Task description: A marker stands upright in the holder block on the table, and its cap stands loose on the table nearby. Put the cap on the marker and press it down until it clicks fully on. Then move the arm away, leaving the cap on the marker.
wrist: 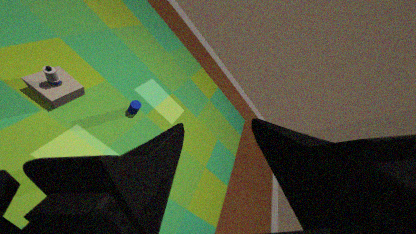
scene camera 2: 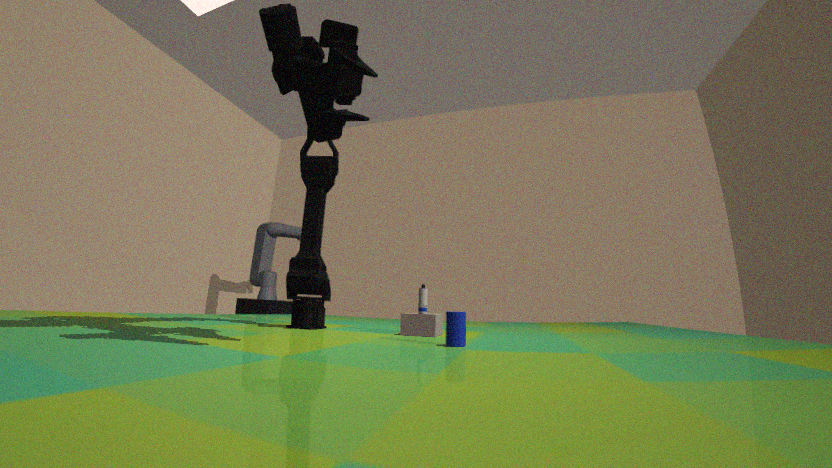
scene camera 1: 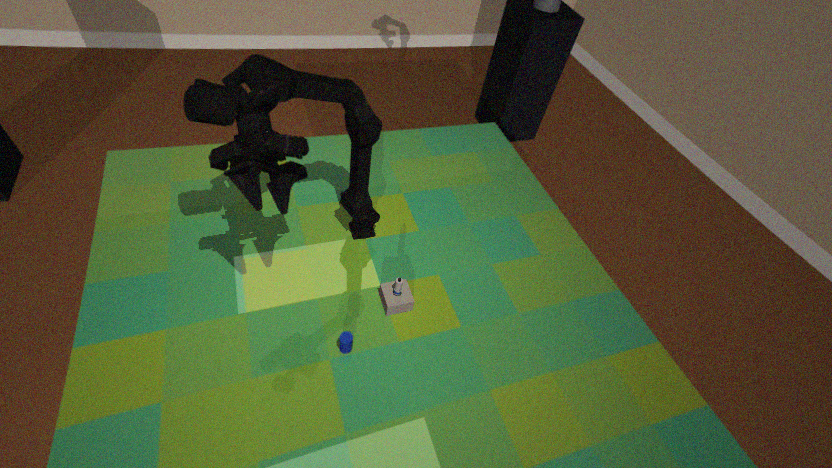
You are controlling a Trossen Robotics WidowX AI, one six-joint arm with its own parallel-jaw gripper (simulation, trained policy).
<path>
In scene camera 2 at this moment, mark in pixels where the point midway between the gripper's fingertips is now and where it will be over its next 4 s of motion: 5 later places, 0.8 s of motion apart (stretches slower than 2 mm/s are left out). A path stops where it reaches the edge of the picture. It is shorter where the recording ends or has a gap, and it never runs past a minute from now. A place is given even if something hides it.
My gripper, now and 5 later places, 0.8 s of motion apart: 371, 98; 394, 144; 413, 194; 426, 234; 438, 261; 454, 285
</path>
